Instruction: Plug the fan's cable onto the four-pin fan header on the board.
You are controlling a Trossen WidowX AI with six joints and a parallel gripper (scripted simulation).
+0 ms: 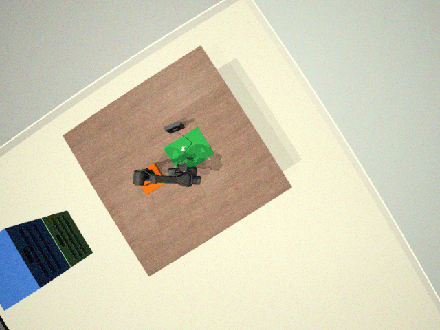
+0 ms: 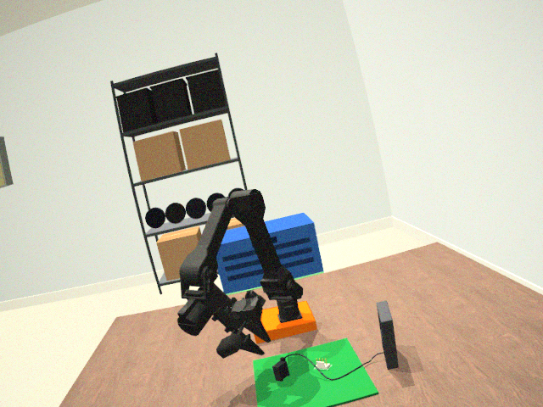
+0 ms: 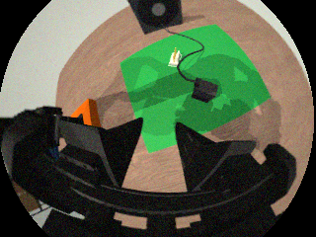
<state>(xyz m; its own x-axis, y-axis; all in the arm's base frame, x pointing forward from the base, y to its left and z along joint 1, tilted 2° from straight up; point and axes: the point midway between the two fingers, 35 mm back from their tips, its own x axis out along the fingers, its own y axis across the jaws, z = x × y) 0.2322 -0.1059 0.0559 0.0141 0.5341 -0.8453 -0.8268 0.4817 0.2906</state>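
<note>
Right now my gripper tip is 80 mm short of the fan plug, 30 mm above it and 20 mm to the right of it. The rest, counted from my gripper tip: green board: 100 mm ahead, 80 mm to the left, 70 mm below; fan header: 110 mm to the left, 80 mm ahead, 50 mm below; dark fan: 250 mm to the left, 110 mm ahead.
</note>
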